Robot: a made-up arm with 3 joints. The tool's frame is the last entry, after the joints.
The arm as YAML. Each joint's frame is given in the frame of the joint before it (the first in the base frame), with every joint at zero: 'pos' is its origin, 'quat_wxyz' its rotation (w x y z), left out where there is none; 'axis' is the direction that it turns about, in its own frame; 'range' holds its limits. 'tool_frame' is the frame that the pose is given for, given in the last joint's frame.
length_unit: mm
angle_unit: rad
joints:
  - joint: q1
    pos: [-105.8, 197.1, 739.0]
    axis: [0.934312, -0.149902, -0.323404]
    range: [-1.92, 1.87]
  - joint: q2
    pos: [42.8, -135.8, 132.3]
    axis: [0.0, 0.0, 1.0]
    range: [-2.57, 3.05]
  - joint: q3
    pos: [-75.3, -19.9, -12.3]
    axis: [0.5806, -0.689, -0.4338]
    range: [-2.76, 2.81]
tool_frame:
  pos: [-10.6, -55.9, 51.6]
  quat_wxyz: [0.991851, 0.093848, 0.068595, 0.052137]
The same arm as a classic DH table. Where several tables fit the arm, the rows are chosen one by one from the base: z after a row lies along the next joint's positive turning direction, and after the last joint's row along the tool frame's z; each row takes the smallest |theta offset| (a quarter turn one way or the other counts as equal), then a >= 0, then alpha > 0; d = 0 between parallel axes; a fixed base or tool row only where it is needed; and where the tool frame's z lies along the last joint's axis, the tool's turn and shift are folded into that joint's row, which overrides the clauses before.
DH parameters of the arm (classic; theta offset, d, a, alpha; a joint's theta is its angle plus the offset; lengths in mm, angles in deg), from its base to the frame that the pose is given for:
base (fixed): 80.89 692.6 177.9 108.87
q1: 0 -76 -127.3 -108.87
q2: -40.77 125.8 -70.4 115.71
q3: 0.22 -13.3 -43.9 -102.36
tool (fixed): -34.03 63.7 0 0
Joint limits (deg, base to tool): -110.01..107.14 -147.25..174.75 -158.14..161

